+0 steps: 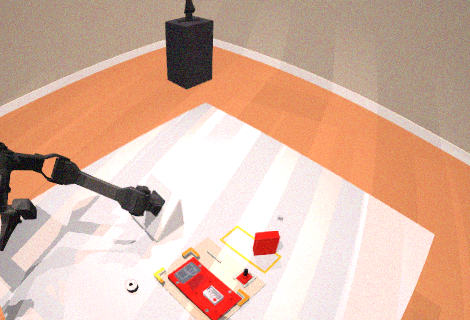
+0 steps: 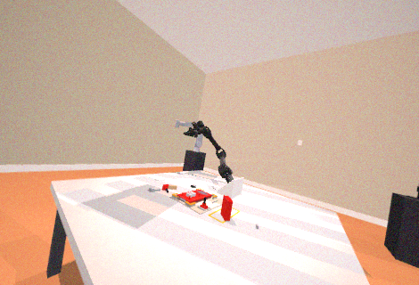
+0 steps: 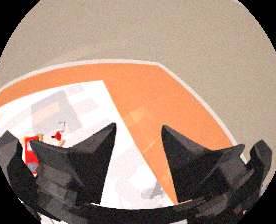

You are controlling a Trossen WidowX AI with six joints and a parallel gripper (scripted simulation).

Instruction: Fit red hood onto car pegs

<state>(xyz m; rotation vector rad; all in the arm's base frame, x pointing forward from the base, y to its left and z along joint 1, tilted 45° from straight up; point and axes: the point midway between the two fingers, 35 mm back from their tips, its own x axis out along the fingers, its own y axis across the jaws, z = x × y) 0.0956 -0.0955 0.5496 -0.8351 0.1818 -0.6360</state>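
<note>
My gripper tip is now 630 mm to the right of the red hood, 350 mm above it and 210 mm short of it.
</note>
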